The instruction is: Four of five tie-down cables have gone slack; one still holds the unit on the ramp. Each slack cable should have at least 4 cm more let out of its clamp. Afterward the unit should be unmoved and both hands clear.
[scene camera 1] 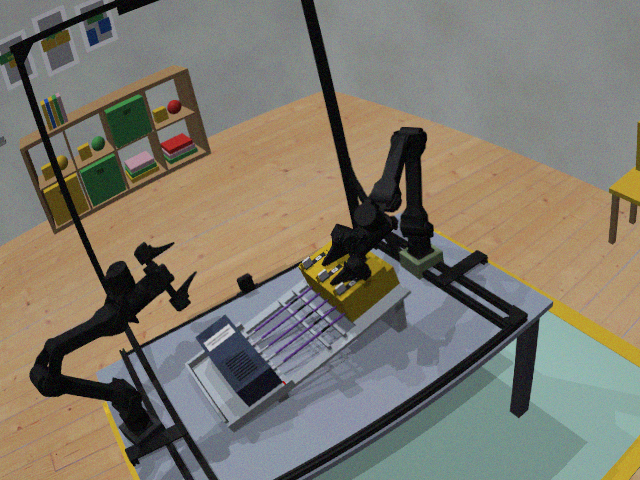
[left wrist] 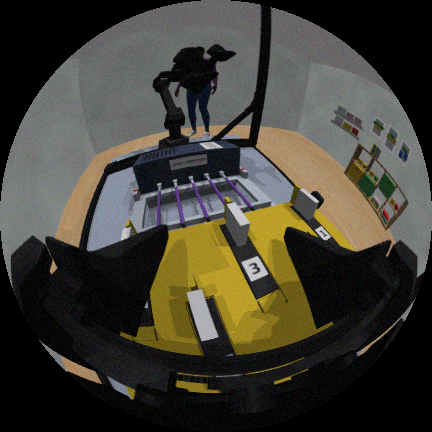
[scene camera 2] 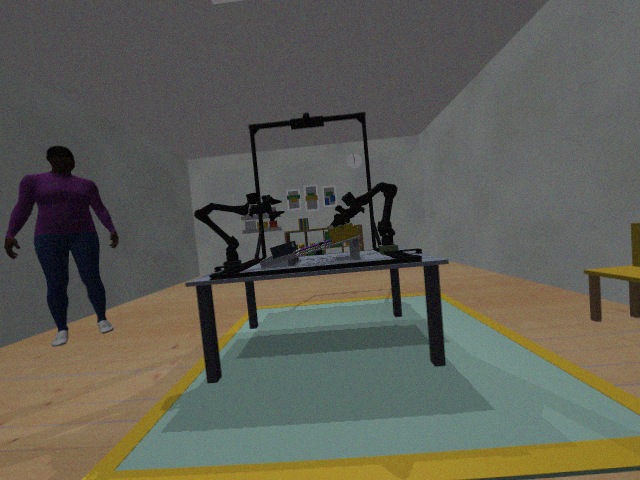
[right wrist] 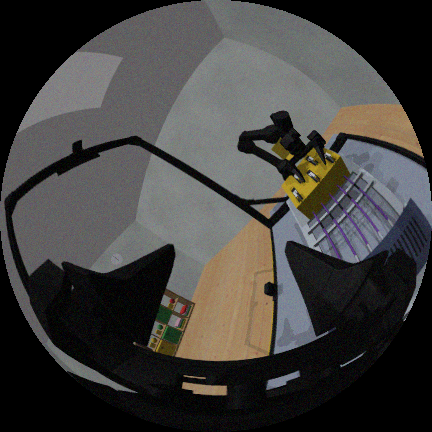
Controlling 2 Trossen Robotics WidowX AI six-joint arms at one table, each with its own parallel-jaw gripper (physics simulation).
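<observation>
The dark blue unit [scene camera 1: 248,373] [left wrist: 220,160] rests at the low end of the grey ramp [scene camera 1: 255,410]. Purple cables [scene camera 1: 313,337] [left wrist: 199,199] run from it to the yellow clamp block [scene camera 1: 377,294] [left wrist: 200,250] [right wrist: 320,197]. In the left wrist view, clamp 3's white lever [left wrist: 238,225] and clamp 1's white lever [left wrist: 305,201] stand up; a nearer lever [left wrist: 202,315] has its label hidden. A clamp at the left is partly hidden by a finger. My left gripper [scene camera 1: 330,272] [left wrist: 228,232] is open and empty over the block, its fingers either side of clamp 3. My right gripper [scene camera 1: 184,258] [right wrist: 231,249] is open and empty, high beyond the unit.
A black frame post [scene camera 1: 330,98] rises behind the block. A small black fixture [scene camera 1: 246,282] [right wrist: 270,289] sits at the table's far edge. Black rails [scene camera 1: 465,299] run along the table's sides. A person [scene camera 2: 64,206] stands at the left of scene camera 2.
</observation>
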